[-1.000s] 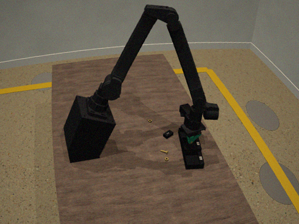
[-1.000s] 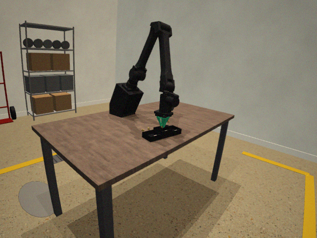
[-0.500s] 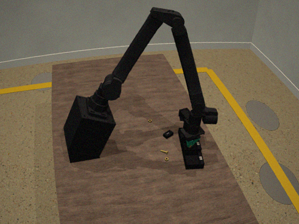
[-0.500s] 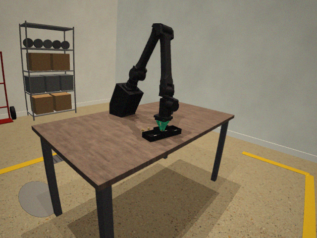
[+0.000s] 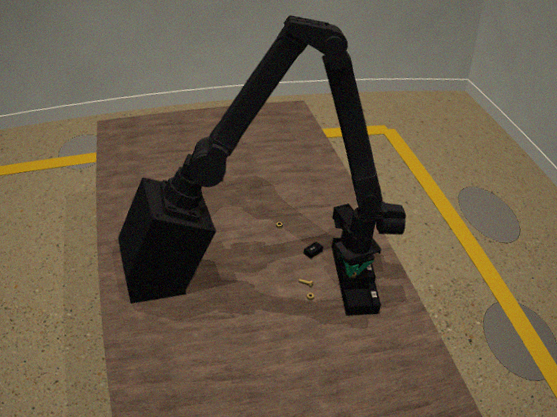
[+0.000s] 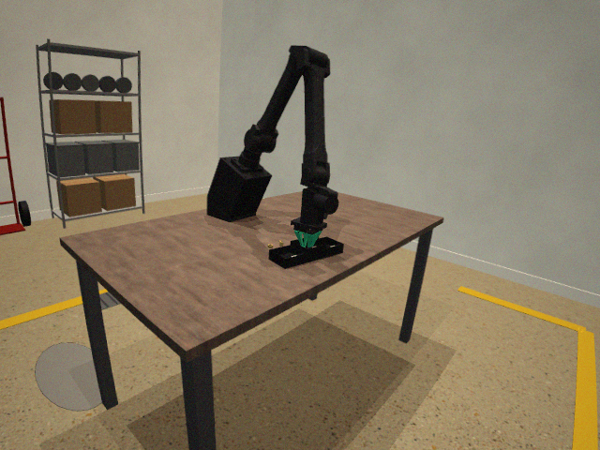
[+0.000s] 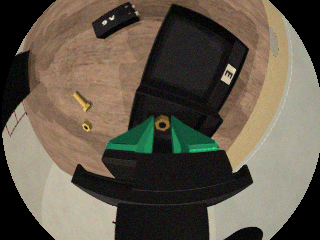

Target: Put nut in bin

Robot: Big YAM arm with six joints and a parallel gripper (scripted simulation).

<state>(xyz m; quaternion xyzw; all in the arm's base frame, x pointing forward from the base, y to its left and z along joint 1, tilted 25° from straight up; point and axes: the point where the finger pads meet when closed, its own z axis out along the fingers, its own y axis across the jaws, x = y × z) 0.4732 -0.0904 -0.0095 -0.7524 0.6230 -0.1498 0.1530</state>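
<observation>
Right now my hand is 10 mm short of the bin. Also, from my hand: brass bolt 120 mm behind, 20 mm below; small black block 70 mm behind, 120 mm to the left, 10 mm below.
</observation>
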